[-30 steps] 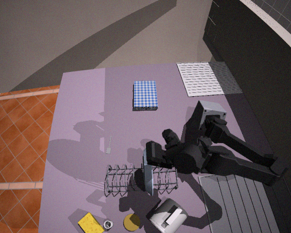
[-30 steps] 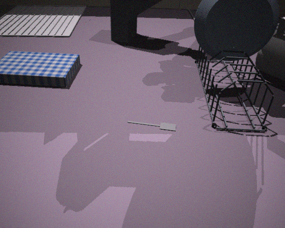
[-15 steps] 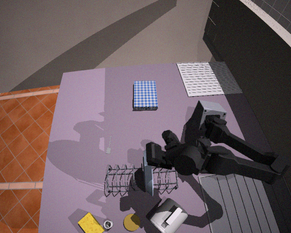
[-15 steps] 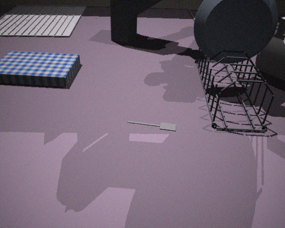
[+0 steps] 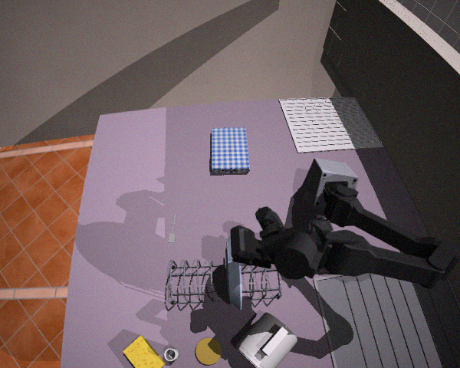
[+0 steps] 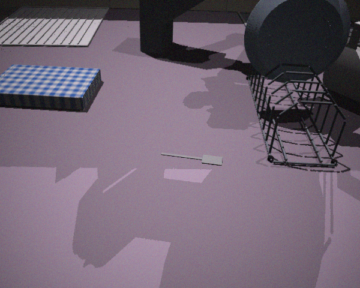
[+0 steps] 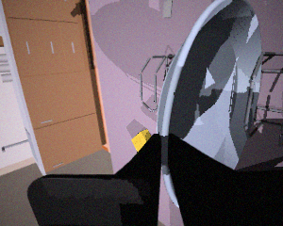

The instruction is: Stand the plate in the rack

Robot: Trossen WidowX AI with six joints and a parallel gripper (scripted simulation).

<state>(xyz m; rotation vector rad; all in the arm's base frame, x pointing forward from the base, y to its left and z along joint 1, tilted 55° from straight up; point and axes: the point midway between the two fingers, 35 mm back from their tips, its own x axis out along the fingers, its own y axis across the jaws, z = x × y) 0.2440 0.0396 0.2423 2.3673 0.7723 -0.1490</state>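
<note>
Now: hand 11 cm above the pale blue plate and 3 cm short of it. Round my hand: small cup: 25 cm below, 22 cm to the left, 18 cm ahead; yellow disc: 26 cm below, 21 cm to the left, 8 cm ahead; white toaster: 21 cm below, 19 cm to the left, 7 cm behind.
</note>
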